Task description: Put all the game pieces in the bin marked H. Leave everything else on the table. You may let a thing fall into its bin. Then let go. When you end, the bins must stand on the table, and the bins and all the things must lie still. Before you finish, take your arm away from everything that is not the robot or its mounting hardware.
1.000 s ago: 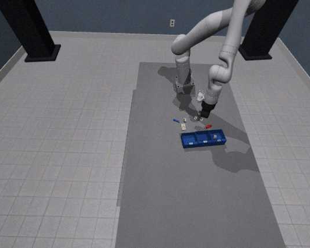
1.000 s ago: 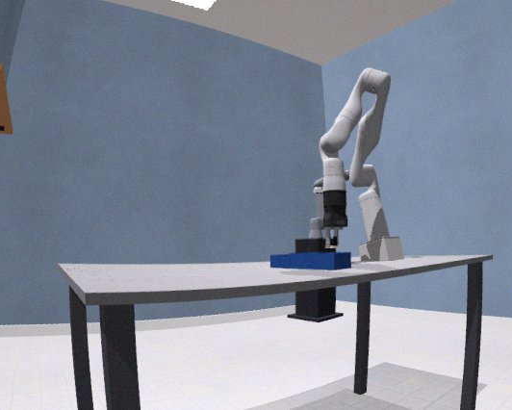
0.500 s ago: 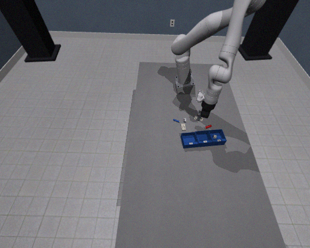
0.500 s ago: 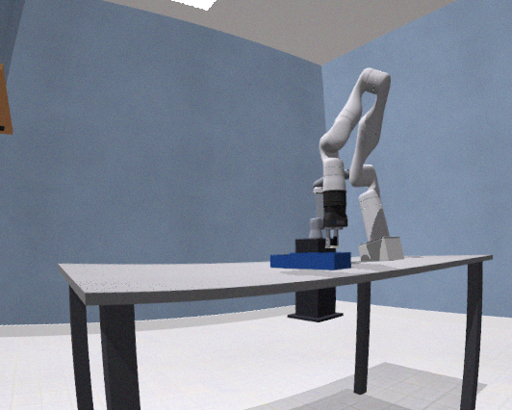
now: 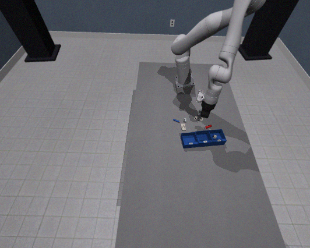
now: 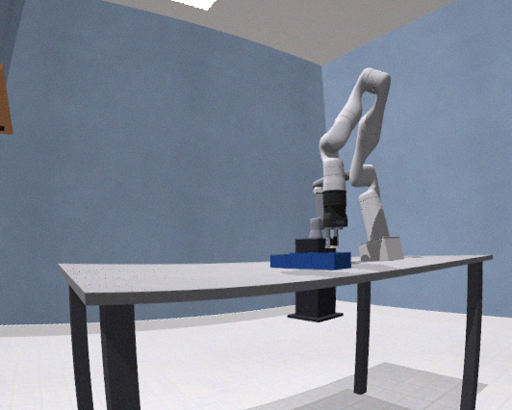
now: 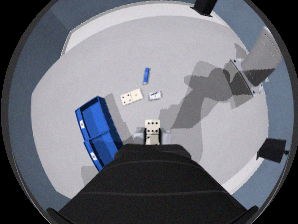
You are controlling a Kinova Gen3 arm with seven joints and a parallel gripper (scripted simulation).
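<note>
Right now my hand is 11 cm short of the die, 8 cm to the right of it and 6 cm above it. The rest, counted from my hand: red cylinder (3 cm ahead, 7 cm to the left, 7 cm below); blue three-compartment bin (12 cm ahead, 6 cm below); grey-white piece (4 cm behind, 7 cm to the right, 7 cm below).
</note>
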